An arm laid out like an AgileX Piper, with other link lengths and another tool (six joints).
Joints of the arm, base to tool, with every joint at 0 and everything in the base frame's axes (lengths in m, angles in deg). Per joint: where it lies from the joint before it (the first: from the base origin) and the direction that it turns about. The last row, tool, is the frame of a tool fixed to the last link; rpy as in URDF.
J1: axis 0 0 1 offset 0 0 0.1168
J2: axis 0 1 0 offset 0 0 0
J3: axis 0 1 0 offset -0.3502 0 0.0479
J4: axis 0.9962 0 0.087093 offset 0.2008 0 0.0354
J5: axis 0 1 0 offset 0 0 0
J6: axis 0.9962 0 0.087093 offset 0.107 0 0.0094
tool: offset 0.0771 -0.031 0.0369 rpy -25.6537 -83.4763 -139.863
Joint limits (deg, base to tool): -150..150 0..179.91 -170..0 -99.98..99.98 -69.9..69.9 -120..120
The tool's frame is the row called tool.
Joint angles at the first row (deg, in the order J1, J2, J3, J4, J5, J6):
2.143 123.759 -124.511 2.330 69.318 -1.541
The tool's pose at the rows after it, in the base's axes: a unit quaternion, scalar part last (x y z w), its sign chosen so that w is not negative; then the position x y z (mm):
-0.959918 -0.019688 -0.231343 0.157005 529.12 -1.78 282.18
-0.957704 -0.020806 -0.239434 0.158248 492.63 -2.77 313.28
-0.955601 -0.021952 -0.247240 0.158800 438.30 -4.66 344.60
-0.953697 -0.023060 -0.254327 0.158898 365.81 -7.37 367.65
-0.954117 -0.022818 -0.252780 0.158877 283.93 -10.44 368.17
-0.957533 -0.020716 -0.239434 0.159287 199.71 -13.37 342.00
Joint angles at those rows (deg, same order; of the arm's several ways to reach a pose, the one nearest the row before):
2.143 119.892 -121.212 3.023 69.318 -1.354
2.143 112.385 -114.676 3.153 69.318 -1.354
2.143 102.318 -105.499 3.205 69.270 -1.355
2.143 89.928 -93.960 3.204 69.271 -1.354
2.141 76.667 -80.514 3.205 69.272 -1.356
2.145 63.152 -65.513 3.273 69.382 -1.352

